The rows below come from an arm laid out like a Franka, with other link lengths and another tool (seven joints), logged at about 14 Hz.
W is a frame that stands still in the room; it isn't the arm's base.
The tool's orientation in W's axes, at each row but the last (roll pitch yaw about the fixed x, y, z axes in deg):
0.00 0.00 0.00
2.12 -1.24 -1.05
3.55 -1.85 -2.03
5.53 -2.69 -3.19
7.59 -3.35 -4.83
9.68 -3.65 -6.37
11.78 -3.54 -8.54
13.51 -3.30 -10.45
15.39 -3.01 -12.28
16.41 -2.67 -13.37
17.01 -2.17 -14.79
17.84 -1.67 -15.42
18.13 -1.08 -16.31
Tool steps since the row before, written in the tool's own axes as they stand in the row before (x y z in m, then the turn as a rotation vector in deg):
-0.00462 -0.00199 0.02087 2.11 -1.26 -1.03
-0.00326 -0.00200 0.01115 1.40 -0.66 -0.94
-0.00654 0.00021 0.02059 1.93 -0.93 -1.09
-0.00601 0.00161 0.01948 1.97 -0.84 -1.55
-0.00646 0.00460 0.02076 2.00 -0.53 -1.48
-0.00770 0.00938 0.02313 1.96 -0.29 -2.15
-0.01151 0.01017 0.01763 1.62 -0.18 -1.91
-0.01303 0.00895 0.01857 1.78 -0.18 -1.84
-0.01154 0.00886 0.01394 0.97 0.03 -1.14
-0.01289 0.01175 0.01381 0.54 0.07 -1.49
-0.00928 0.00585 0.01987 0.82 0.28 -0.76
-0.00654 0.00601 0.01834 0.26 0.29 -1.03
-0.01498 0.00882 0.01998 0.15 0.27 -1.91
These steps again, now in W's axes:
-0.00462 -0.00199 0.02087 2.11 -1.26 -1.03
-0.00354 -0.00235 0.01100 1.41 -0.65 -0.93
-0.00723 -0.00081 0.02034 1.93 -0.93 -1.08
-0.00693 0.00011 0.01924 2.00 -0.80 -1.53
-0.00751 0.00246 0.02077 2.05 -0.50 -1.42
-0.00858 0.00635 0.02384 2.09 -0.16 -2.04
-0.01160 0.00817 0.01859 1.75 -0.05 -1.80
-0.01314 0.00686 0.01936 1.90 -0.09 -1.73
-0.01104 0.00736 0.01516 1.07 0.11 -1.04
-0.01157 0.01033 0.01595 0.70 0.33 -1.38
-0.00978 0.00236 0.02035 0.94 0.26 -0.61
-0.00682 0.00199 0.01910 0.43 0.49 -0.88
-0.01416 0.00640 0.02145 0.41 0.77 -1.73

